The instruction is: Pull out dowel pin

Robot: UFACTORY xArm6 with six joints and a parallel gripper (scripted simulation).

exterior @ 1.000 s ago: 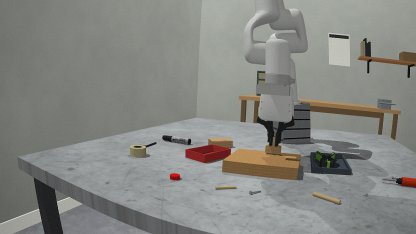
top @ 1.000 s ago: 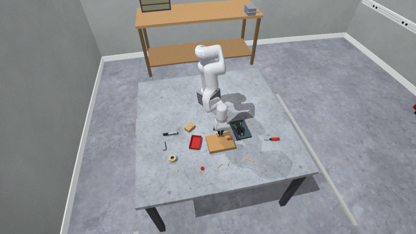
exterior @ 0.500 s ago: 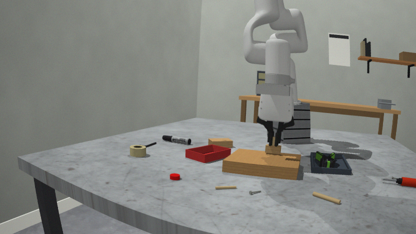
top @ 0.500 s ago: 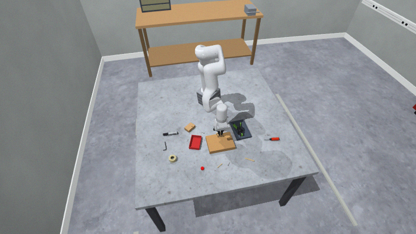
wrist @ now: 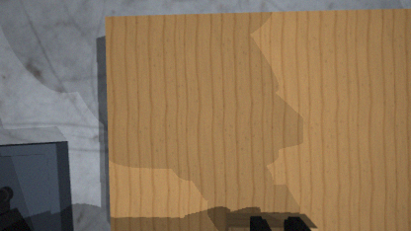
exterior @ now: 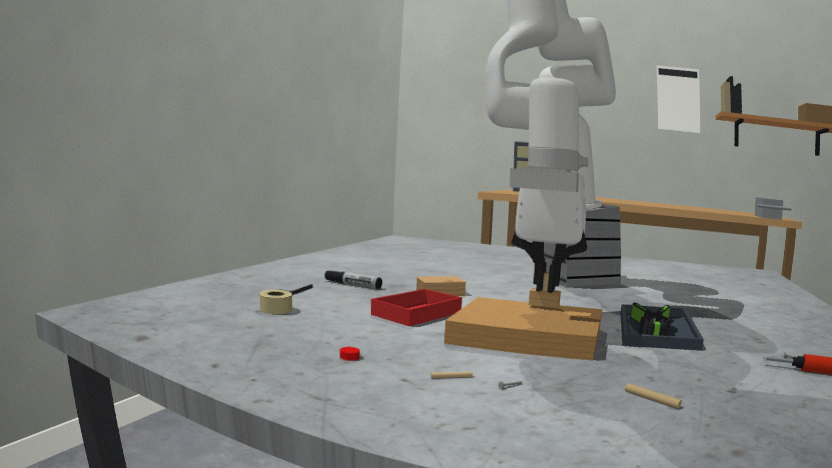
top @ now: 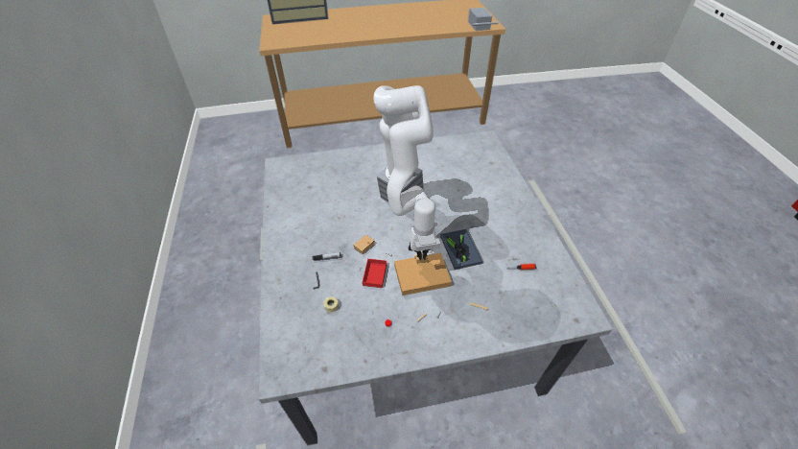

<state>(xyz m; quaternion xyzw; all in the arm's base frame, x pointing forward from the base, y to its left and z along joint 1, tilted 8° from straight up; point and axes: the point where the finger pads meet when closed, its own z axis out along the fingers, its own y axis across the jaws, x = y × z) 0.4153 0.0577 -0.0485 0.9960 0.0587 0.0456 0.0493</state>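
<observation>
The bench board is 50 mm below my hand and 50 mm ahead of it. From my hand the other things lie so: dark tray (180 mm to the left, 70 mm below, 70 mm behind); dowel pin (20 mm below); wooden block (30 mm below).
</observation>
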